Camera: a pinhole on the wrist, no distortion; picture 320 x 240 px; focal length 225.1 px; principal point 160.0 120.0 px. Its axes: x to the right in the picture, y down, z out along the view. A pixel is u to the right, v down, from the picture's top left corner.
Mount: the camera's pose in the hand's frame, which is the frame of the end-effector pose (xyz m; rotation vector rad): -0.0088 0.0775 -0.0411 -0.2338 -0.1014 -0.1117
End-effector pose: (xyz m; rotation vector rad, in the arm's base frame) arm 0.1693 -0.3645 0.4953 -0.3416 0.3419 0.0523
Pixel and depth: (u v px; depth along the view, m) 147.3 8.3 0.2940
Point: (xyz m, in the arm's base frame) 0.1916 -0.2644 0.7590
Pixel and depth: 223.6 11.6 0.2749
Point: 0.2791 -0.2694 0.7170
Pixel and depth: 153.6 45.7 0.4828
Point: 0.2334 -0.1720 0.9189
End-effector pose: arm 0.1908 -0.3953 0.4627 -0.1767 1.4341 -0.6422
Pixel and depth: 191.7 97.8 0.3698
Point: 0.5439 -0.3823 0.4489
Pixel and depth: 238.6 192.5 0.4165
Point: 0.6113 -0.3054 0.2770
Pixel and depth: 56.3 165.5 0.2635
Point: 0.4315 -0.2036 0.5188
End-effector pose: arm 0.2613 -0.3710 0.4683 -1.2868 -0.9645 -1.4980
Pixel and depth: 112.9 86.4 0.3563
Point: 0.4647 -0.0952 0.3959
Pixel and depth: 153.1 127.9 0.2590
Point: 0.4626 -0.2112 0.4618
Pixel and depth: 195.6 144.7 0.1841
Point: 0.4309 -0.2818 0.4951
